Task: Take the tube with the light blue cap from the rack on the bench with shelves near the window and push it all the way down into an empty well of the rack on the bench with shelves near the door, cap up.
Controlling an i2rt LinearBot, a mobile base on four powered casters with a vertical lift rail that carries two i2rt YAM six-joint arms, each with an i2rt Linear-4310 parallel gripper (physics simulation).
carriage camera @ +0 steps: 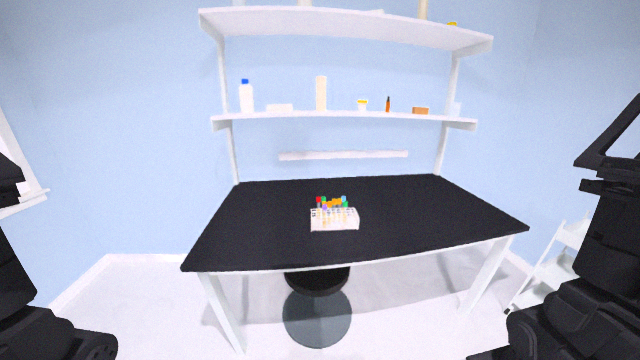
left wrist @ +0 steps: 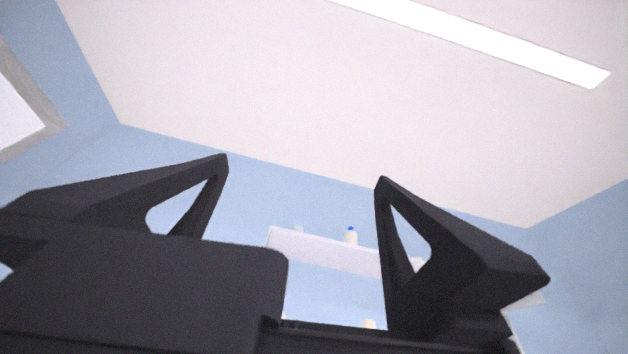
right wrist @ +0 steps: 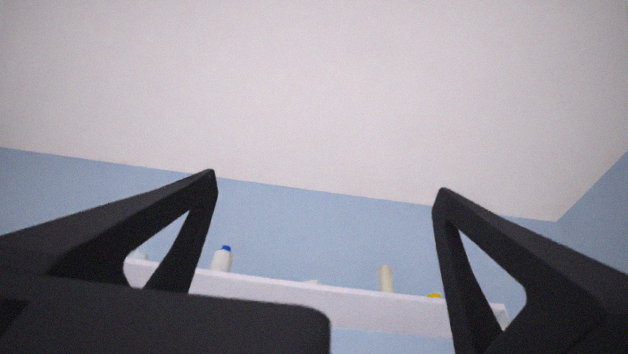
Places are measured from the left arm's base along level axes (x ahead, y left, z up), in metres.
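Where they show: left gripper, fingertip midpoint: [left wrist: 303, 172]; right gripper, fingertip midpoint: [right wrist: 325, 190].
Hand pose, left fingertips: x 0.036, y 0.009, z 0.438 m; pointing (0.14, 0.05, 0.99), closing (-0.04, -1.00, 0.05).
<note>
Each offset is from my left fingertips to the top centre of the thing. Level surfaces: height alone.
A clear rack @[dx +0.577, dy -0.436, dz -0.467 m] [carriage camera: 335, 223] stands on the black bench top @[dz -0.523 m] [carriage camera: 400, 210] in the carriage view, in the middle of the picture, holding several capped tubes. The tube with the light blue cap @[dx +0.609, dy -0.479, dz -0.404 m] [carriage camera: 343, 199] stands upright at the back right of the rack, behind a green-capped tube. Red, green, orange and purple caps show beside it. My left gripper [left wrist: 303, 172] is open and empty, tilted up toward the ceiling and wall. My right gripper [right wrist: 325, 190] is open and empty, also tilted up. Both are far from the rack. The other rack does not show.
Two white shelves [carriage camera: 345, 116] with bottles and small boxes rise behind the bench. A stool @[dx +0.630, dy -0.362, dz -0.803 m] [carriage camera: 317, 280] stands under the front edge of the bench. A white cart [carriage camera: 555, 265] is at the right, and a window sill [carriage camera: 25, 204] is at the left.
</note>
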